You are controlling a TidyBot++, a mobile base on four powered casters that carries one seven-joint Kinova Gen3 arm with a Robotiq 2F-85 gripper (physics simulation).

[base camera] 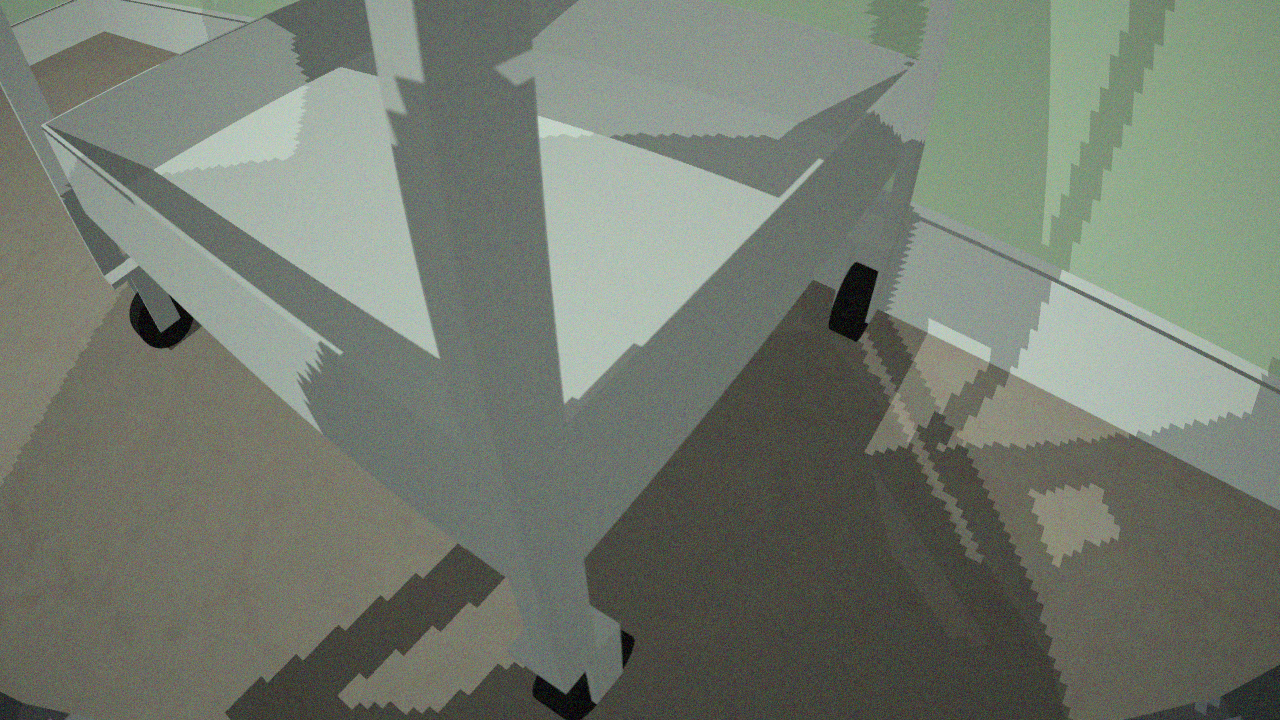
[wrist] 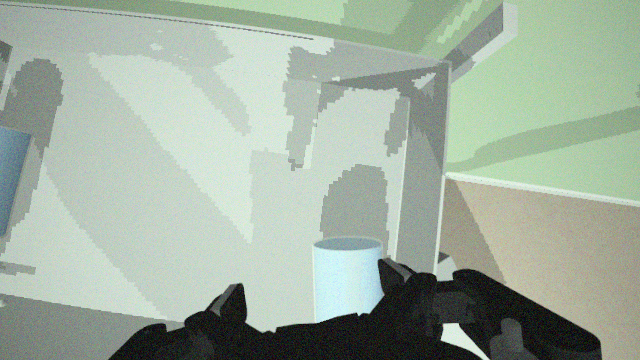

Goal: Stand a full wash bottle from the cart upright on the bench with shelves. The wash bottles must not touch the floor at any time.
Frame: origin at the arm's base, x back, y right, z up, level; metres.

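Seen in the pictures: gripper, between the fingertips: (wrist: 313, 286).
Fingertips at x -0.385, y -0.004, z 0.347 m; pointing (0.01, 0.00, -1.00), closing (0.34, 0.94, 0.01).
Observation:
Offsets run from my fingertips to a thing's top centre. "*": to the spot under its first point.
In the wrist view my gripper (wrist: 313, 286) is open, with nothing held between its fingertips. A light-blue upright cylinder @(* dx +0.018, dy +0.019, dz -0.022 m) (wrist: 346, 282) stands on the cart's tray, close to the right finger; its lower part is hidden behind the gripper. Whether it is a full wash bottle I cannot tell. Part of a darker blue object @(* dx -0.187, dy -0.204, dz -0.060 m) (wrist: 12, 182) shows at the left edge. The cart (base camera: 487, 268) (wrist: 422, 190) has a raised rim beside the cylinder. In the base camera view its near post, lower tray and casters show. I cannot make out the bench with shelves.
A black caster @(* dx -0.063, dy +0.152, dz -0.703 m) (base camera: 854, 301) stands under the cart's right side, near a grey skirting (base camera: 1154, 358) and the green wall (base camera: 1199, 179). Another caster @(* dx -0.068, dy -0.348, dz -0.715 m) (base camera: 161, 320) is at the left. A grey bar (wrist: 480, 42) rises past the tray's far right corner.

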